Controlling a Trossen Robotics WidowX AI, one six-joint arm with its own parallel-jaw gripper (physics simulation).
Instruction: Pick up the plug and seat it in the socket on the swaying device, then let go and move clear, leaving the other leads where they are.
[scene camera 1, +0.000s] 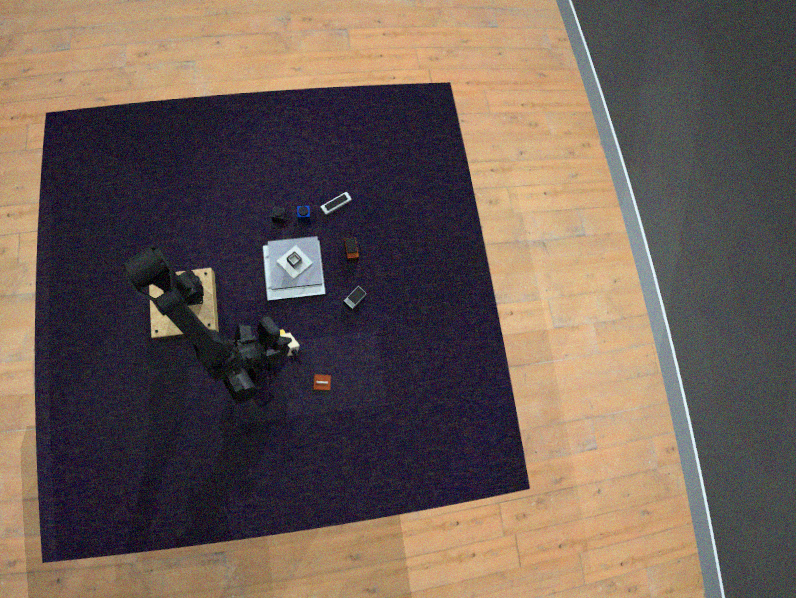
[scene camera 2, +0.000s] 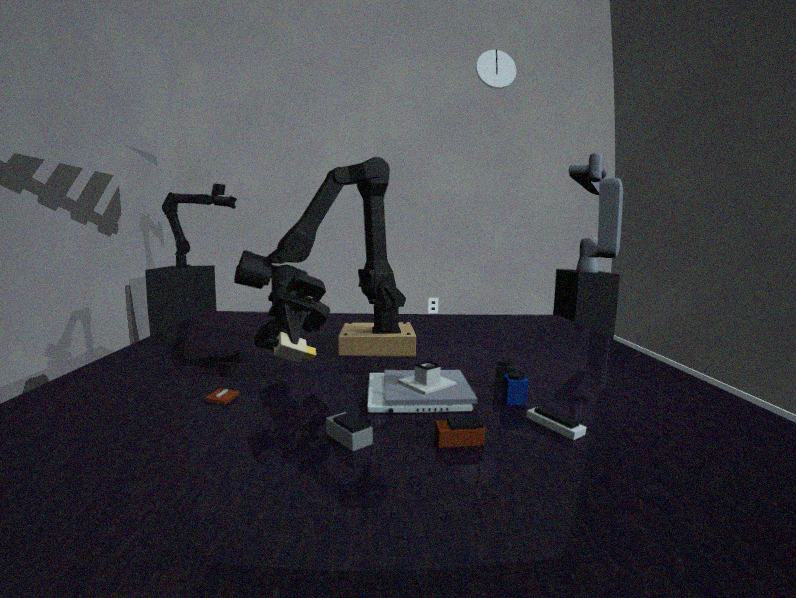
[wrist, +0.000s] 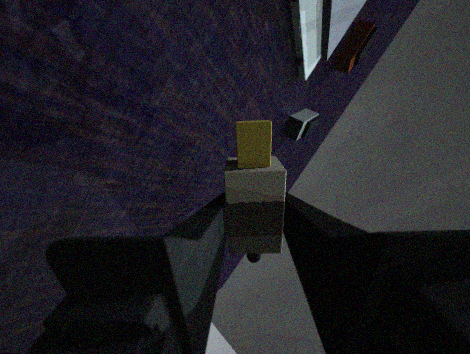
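There's a grey block (wrist: 301, 124) on the table, and a blue block (scene camera 2: 515, 385) rests on the table too. In the wrist view the blue block is out of frame. As for the gripper (scene camera 2: 290, 349), it holds a cream plug, clear of everything else. You'd also find the gripper (scene camera 1: 289, 343) in scene camera 1, and the wrist view shows the gripper (wrist: 253, 198) too.
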